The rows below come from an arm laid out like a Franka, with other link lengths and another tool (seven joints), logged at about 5 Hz.
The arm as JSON. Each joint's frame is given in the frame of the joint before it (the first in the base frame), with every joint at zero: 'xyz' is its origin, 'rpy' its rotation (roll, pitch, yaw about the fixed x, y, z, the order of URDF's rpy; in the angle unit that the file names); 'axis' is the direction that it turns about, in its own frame. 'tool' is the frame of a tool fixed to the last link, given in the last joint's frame.
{
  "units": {
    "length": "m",
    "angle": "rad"
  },
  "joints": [
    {
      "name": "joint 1",
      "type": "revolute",
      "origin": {
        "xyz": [
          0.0,
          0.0,
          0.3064
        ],
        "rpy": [
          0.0,
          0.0,
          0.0
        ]
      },
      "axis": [
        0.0,
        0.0,
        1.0
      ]
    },
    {
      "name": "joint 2",
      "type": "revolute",
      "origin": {
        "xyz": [
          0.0,
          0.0,
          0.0
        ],
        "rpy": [
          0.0,
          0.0,
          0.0
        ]
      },
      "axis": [
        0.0,
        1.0,
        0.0
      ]
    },
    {
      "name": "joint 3",
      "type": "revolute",
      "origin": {
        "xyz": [
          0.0,
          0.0,
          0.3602
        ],
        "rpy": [
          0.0,
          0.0,
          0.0
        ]
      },
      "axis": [
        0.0,
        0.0,
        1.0
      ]
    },
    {
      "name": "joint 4",
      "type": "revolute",
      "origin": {
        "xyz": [
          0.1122,
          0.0,
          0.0
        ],
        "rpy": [
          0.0,
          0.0,
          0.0
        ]
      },
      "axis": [
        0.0,
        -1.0,
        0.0
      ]
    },
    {
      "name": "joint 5",
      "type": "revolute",
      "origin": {
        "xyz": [
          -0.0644,
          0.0,
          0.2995
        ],
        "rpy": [
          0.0,
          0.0,
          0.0
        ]
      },
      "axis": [
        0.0,
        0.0,
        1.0
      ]
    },
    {
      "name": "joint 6",
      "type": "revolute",
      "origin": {
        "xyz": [
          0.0,
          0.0,
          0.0
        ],
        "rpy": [
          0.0,
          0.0,
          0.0
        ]
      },
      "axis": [
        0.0,
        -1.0,
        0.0
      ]
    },
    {
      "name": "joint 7",
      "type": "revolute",
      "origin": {
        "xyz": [
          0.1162,
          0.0,
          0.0
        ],
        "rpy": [
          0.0,
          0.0,
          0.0
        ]
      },
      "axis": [
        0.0,
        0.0,
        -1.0
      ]
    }
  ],
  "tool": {
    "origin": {
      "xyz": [
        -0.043,
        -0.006,
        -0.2
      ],
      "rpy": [
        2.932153,
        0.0,
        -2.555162
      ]
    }
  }
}
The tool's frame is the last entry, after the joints.
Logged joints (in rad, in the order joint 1, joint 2, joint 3, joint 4, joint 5, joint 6, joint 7), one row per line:
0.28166, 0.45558, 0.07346, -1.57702, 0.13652, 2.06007, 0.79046
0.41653, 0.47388, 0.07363, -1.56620, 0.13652, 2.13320, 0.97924
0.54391, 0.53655, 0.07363, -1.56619, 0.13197, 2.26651, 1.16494
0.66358, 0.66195, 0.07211, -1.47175, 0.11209, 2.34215, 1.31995
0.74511, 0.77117, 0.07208, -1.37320, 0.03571, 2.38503, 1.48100
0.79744, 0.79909, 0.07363, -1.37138, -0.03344, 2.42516, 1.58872
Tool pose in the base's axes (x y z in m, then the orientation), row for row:
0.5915, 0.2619, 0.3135, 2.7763, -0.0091, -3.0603
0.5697, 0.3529, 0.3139, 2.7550, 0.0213, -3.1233
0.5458, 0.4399, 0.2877, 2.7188, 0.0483, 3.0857
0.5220, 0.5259, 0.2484, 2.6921, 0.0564, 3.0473
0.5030, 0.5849, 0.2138, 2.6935, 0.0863, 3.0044
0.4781, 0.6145, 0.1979, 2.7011, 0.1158, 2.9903
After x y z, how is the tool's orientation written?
As angles about the fixed x, y, z axes (roll, pitch, yaw), in radians.
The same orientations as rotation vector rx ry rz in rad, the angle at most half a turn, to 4 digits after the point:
0.1220, -3.0638, -0.5653
-0.0344, 3.0658, 0.6004
0.0686, 3.0137, 0.6446
0.1216, 2.9871, 0.6787
0.1735, 2.9487, 0.6627
0.1833, 2.9209, 0.6405

